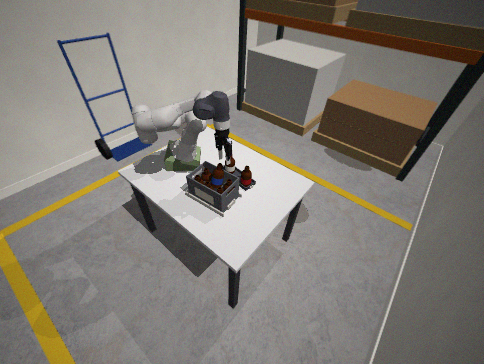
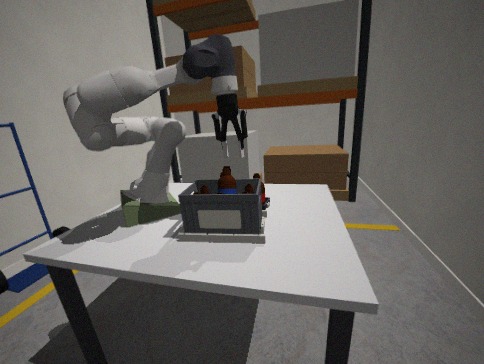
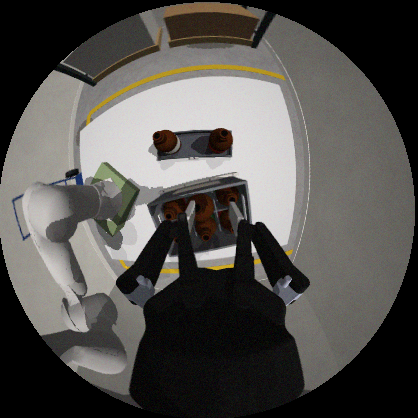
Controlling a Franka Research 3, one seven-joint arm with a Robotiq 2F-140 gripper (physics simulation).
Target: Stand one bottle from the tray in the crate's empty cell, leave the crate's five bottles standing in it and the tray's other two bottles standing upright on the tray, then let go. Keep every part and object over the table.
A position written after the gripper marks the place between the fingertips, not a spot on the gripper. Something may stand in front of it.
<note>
In view: the gripper [image 2: 234, 157].
The gripper is seen too in image 3 [image 3: 211, 207].
</note>
